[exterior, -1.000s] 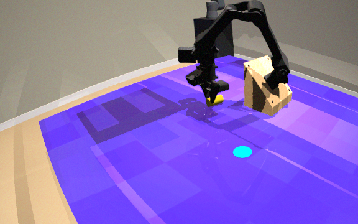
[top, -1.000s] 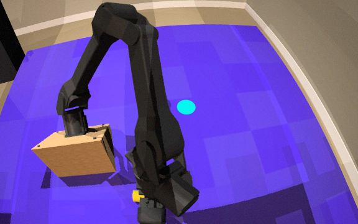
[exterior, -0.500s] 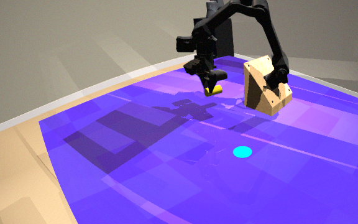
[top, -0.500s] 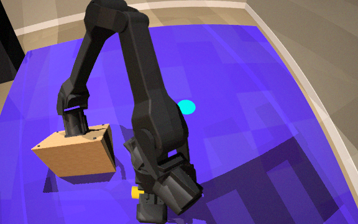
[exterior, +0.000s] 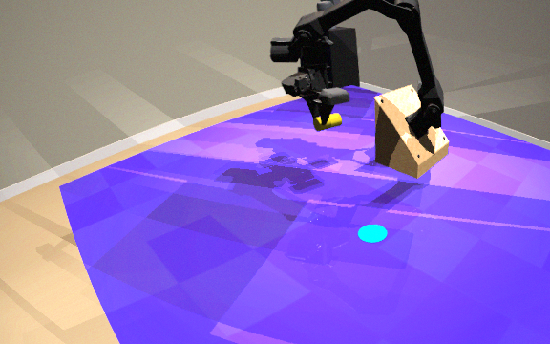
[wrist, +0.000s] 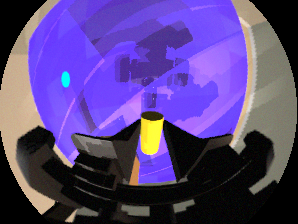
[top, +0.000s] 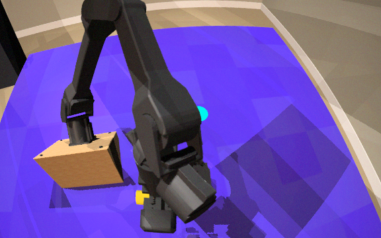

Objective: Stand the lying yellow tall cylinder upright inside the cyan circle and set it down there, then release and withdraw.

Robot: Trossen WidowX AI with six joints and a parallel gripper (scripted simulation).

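Right now the cyan circle is 16 cm ahead of my gripper tip, 29 cm to the left of it and 11 cm below it. From my gripper tip the other things lie so: yellow cylinder: 2 cm behind, 1 cm to the left.
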